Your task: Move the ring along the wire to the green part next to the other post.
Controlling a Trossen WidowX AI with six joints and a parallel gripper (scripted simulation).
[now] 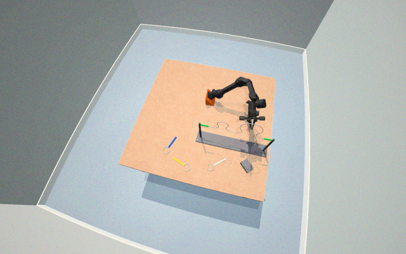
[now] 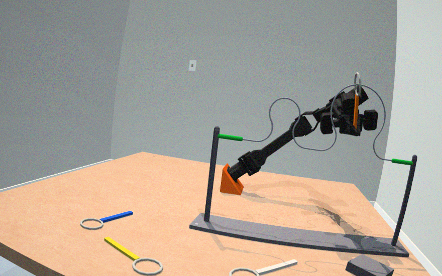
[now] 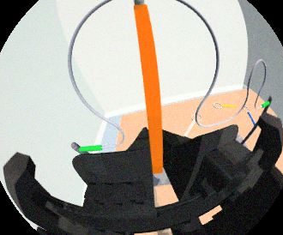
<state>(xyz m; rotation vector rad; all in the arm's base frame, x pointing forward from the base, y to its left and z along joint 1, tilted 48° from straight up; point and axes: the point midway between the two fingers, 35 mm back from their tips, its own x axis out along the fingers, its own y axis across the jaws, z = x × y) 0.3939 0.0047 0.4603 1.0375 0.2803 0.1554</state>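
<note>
Now: the orange-handled ring 2 cm to the right of my gripper tip and 9 cm above it. The rest, counted from my gripper tip: yellow-handled ring (24 cm ahead, 52 cm to the right, 32 cm below); grey block (20 cm ahead, 3 cm to the left, 31 cm below); white-handled ring (21 cm ahead, 24 cm to the right, 32 cm below).
</note>
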